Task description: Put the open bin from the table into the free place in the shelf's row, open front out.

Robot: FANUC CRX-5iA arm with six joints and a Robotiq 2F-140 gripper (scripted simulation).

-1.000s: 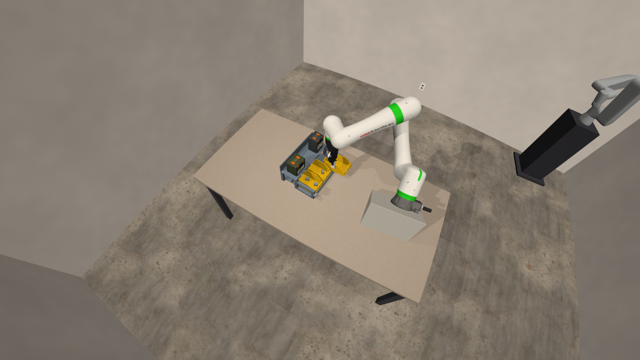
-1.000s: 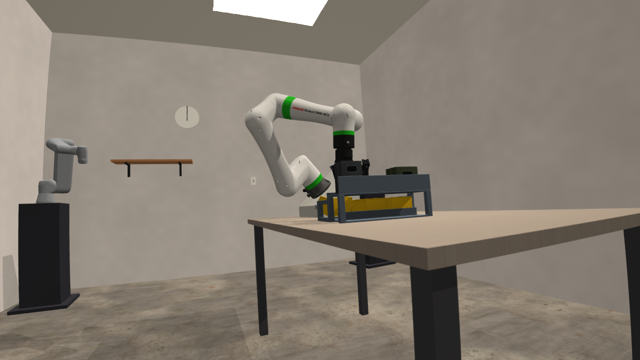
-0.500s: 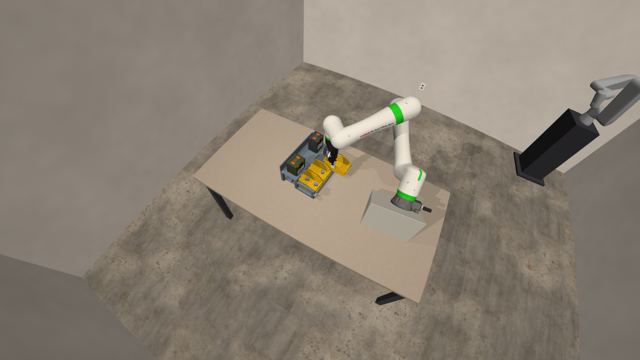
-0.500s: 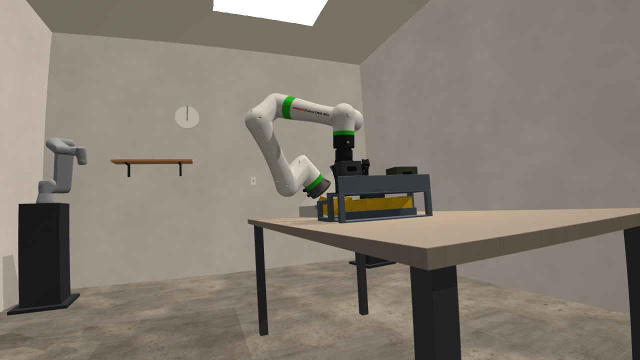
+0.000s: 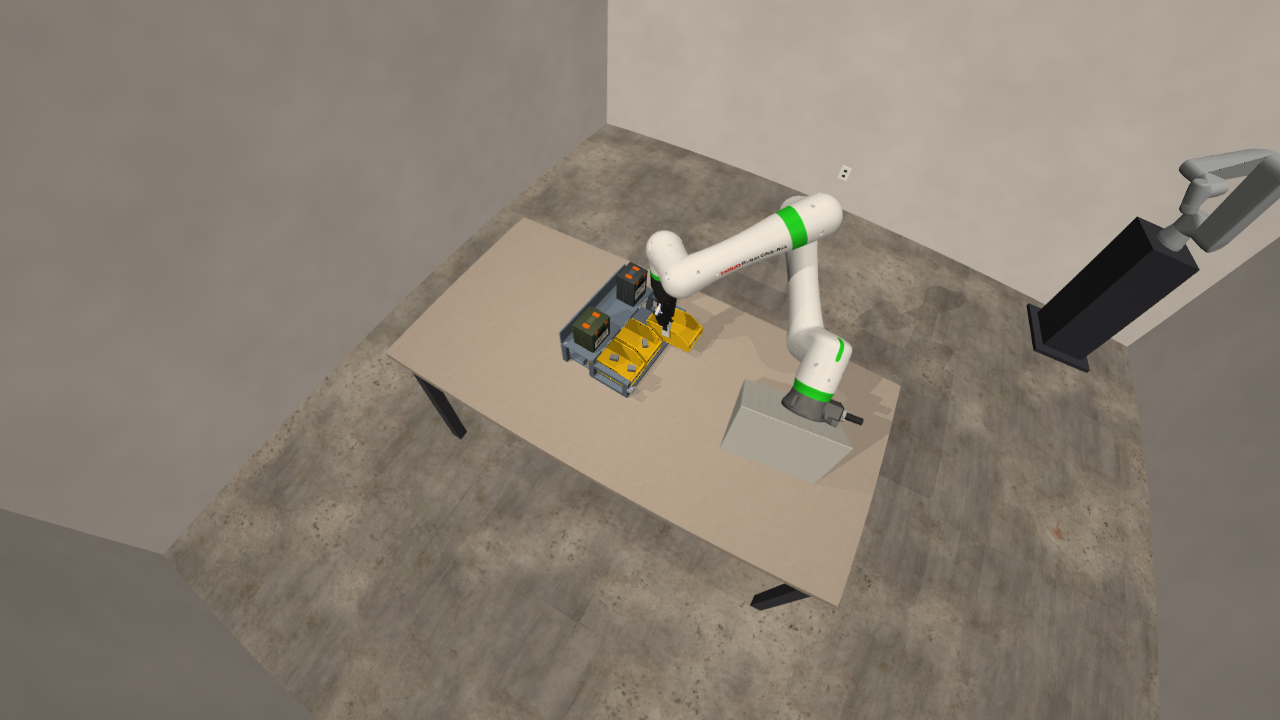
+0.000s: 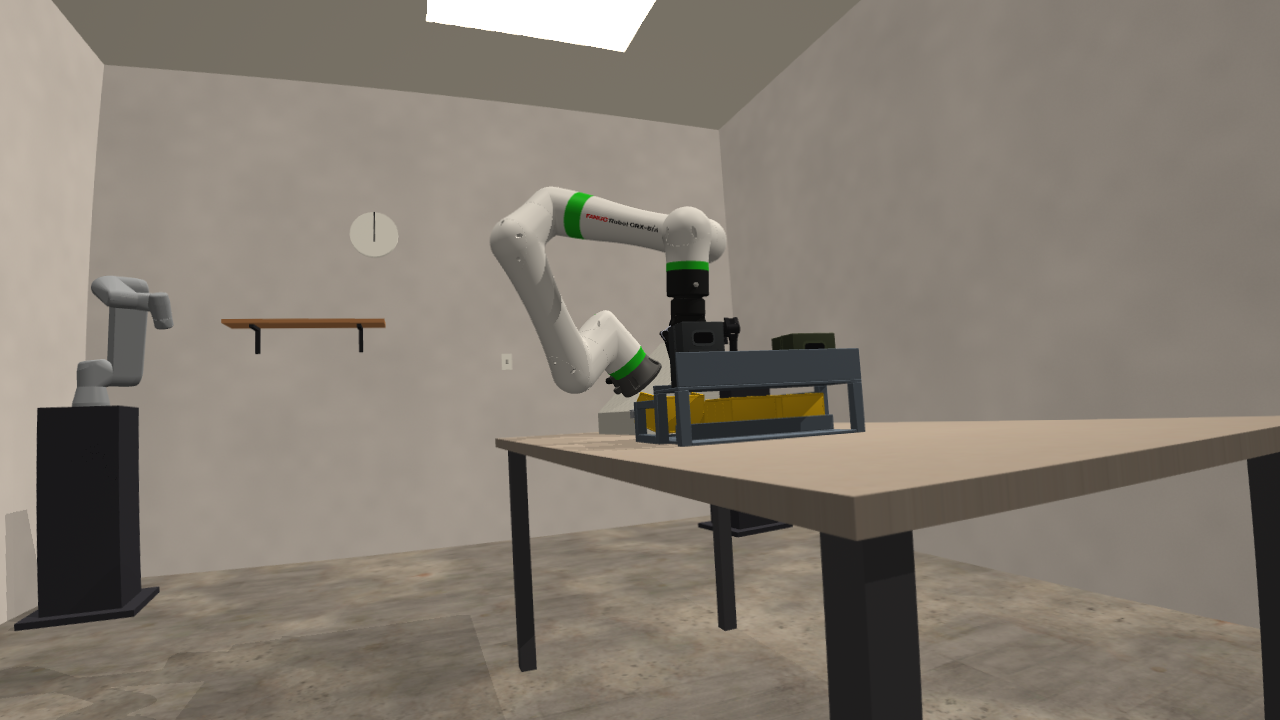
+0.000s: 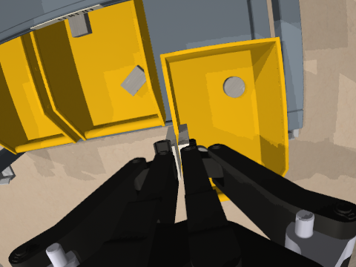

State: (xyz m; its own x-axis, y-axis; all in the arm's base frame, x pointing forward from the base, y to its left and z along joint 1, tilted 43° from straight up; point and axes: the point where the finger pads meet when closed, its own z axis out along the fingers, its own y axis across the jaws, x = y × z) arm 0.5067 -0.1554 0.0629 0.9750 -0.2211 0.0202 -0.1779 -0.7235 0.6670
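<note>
The shelf lip lies 7 cm to the left of my hand and 10 cm below it. Also, from my hand: grey shelf floor 14 cm ahead, 4 cm to the left, 10 cm below.
</note>
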